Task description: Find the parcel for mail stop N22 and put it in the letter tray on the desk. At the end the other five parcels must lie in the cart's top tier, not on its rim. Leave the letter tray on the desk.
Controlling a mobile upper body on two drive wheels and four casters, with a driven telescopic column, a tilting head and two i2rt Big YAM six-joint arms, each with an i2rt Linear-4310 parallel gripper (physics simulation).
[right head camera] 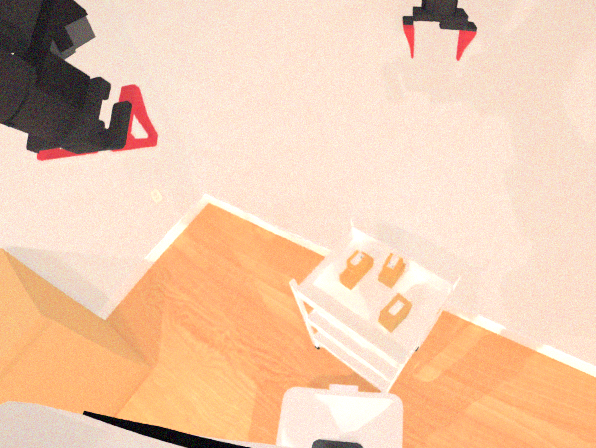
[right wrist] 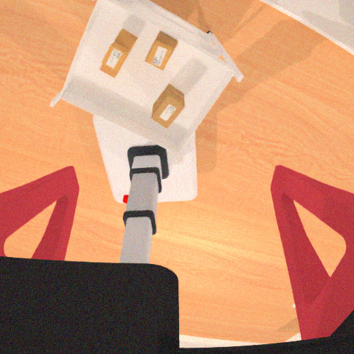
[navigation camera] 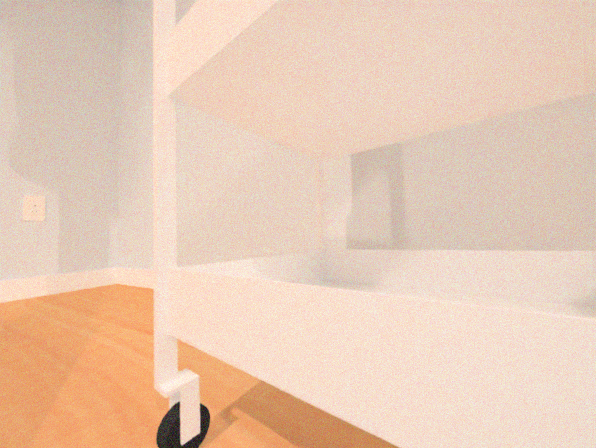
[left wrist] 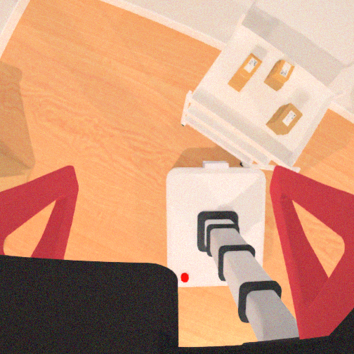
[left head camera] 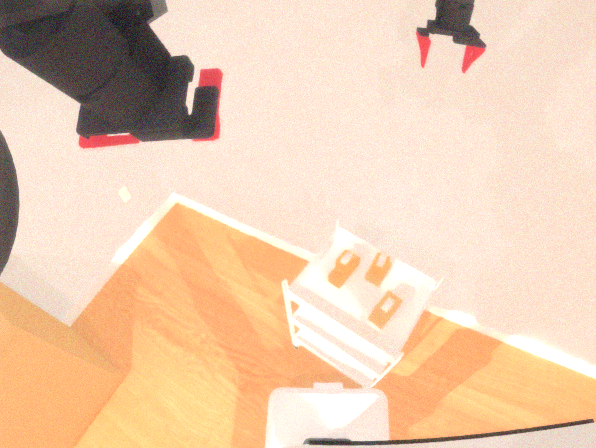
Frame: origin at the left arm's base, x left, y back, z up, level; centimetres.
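Where they show: left gripper, fingertip midpoint: (right head camera: 125, 144) (left head camera: 176, 134); right gripper, fingertip midpoint: (right head camera: 434, 58) (left head camera: 442, 69).
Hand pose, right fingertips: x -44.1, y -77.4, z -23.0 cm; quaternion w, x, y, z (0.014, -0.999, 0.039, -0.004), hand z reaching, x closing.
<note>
Things, the pixels of their top centre, and the offset from my right fingertips. "pt": a spot on its surface instead.
- large tan block, surface spot: (left head camera: 40, 360) pt dy +54.6, dx +132.6, dz -76.0 cm
- cart caster, surface spot: (navigation camera: 175, 427) pt dy +20.2, dx +37.1, dz -138.7 cm
- wall socket, top centre: (left head camera: 121, 188) (right head camera: 152, 190) (navigation camera: 34, 195) dy -55.0, dx +148.2, dz -96.9 cm
The white cart (left head camera: 345, 307) (right head camera: 350, 312) (left wrist: 240, 122) (right wrist: 110, 97) (navigation camera: 165, 200) holds three brown labelled parcels in its top tier: one at left (left head camera: 344, 270) (right head camera: 356, 271) (left wrist: 245, 72) (right wrist: 118, 53), one at upper middle (left head camera: 378, 270) (right head camera: 391, 271) (left wrist: 279, 75) (right wrist: 162, 50) and one at lower right (left head camera: 384, 310) (right head camera: 395, 313) (left wrist: 285, 119) (right wrist: 168, 106). I cannot read their mail stops. The letter tray cannot be made out. My left gripper (left head camera: 150, 137) (right head camera: 97, 150) (left wrist: 173, 176) and right gripper (left head camera: 444, 69) (right head camera: 435, 58) (right wrist: 175, 172) are open and empty, well above floor level and apart from the parcels.
My white base (left head camera: 287, 415) (right head camera: 300, 415) (left wrist: 185, 200) (right wrist: 180, 187) stands close to the cart's near side. A large tan block (left head camera: 40, 360) (right head camera: 60, 345) lies at the left. Pale walls rise behind the cart. The navigation camera shows a cart caster (navigation camera: 175, 427) and a wall socket (navigation camera: 34, 207).
</note>
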